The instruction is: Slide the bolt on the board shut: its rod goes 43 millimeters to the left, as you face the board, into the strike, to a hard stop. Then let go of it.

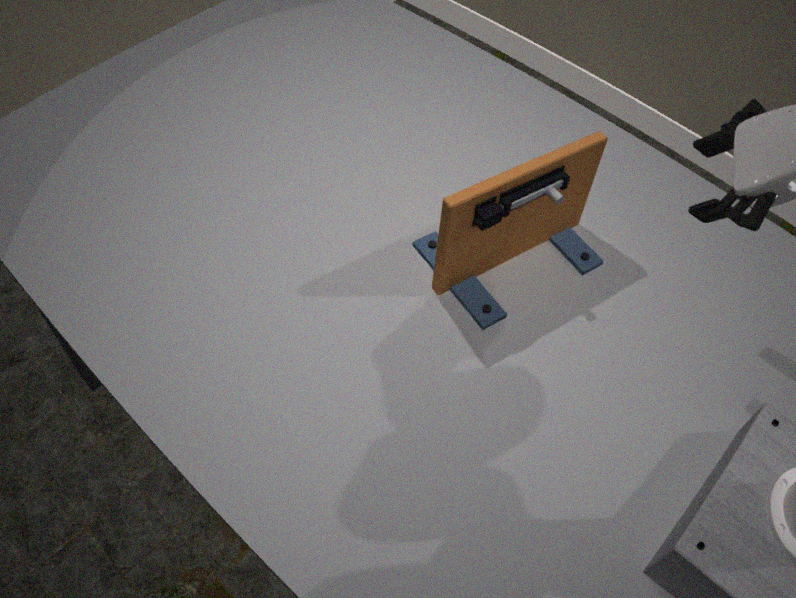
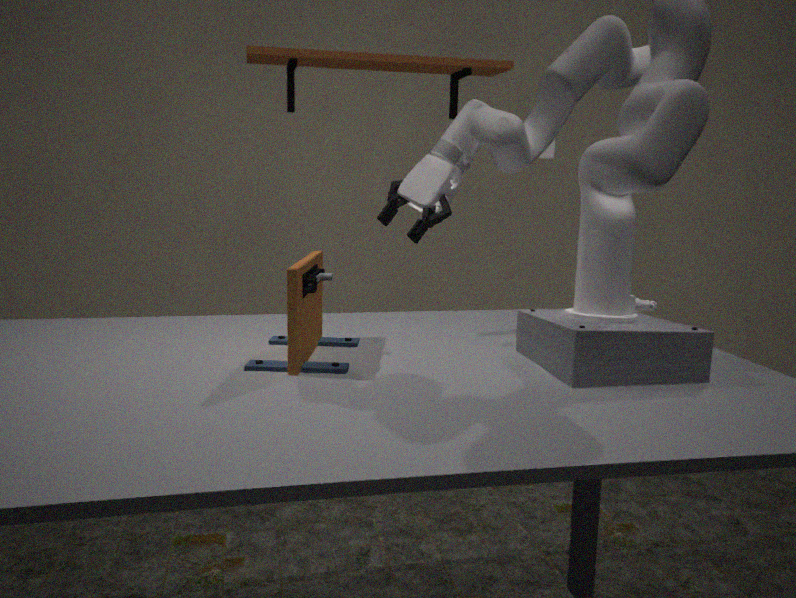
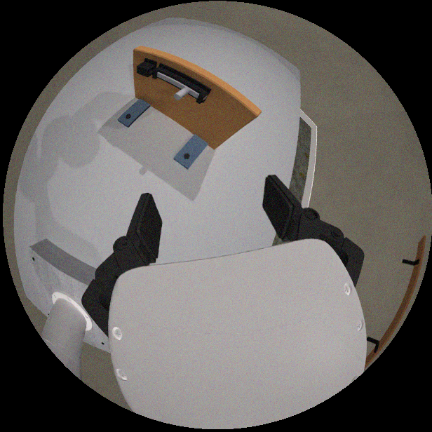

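Where they show: gripper, fingertip midpoint: [image 1: 697, 181] [image 2: 396, 230]; arm's base at its link origin: [image 2: 600, 318].
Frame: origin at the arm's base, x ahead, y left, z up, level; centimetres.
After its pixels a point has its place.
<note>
The orange-brown board [image 1: 514, 247] @[x 51.4, y -4.0, z -5.4 cm] [image 2: 304, 331] @[x 52.3, y 3.0, z -2.0 cm] [image 3: 200, 120] stands upright on two blue feet. A black bolt housing with a grey rod [image 1: 528, 196] @[x 50.4, y -2.6, z 6.5 cm] [image 3: 170, 80] is mounted near its top. The rod's knob [image 1: 554, 192] @[x 48.8, y -5.8, z 6.6 cm] [image 2: 325, 276] @[x 49.0, y -5.4, z 6.2 cm] [image 3: 182, 93] sticks out from the board, toward the right part of the housing as one faces the board. The black strike [image 1: 489, 214] @[x 50.9, y 3.9, z 7.0 cm] [image 3: 146, 68] is at the left; whether the rod's tip is inside it cannot be told. My gripper [image 1: 696, 178] @[x 35.7, y -15.5, z 13.7 cm] [image 2: 399, 229] @[x 35.7, y -15.5, z 13.7 cm] [image 3: 210, 197] is open and empty, above and in front of the board, well apart from the knob.
Blue feet [image 1: 479, 302] @[x 48.4, y 5.3, z -7.3 cm] [image 2: 324, 367] @[x 48.8, y 6.5, z -7.3 cm] [image 3: 190, 151] extend in front of and behind the board on the light table [image 1: 225, 321] @[x 67.2, y 33.7, z -8.1 cm] [image 2: 128, 437] @[x 72.0, y 34.8, z -8.1 cm]. The arm's grey base block [image 1: 727, 508] @[x 8.3, y 7.3, z 0.7 cm] [image 2: 643, 360] @[x -2.2, y 14.0, z -4.0 cm] stands on the table. A wooden shelf [image 2: 379, 61] is on the wall.
</note>
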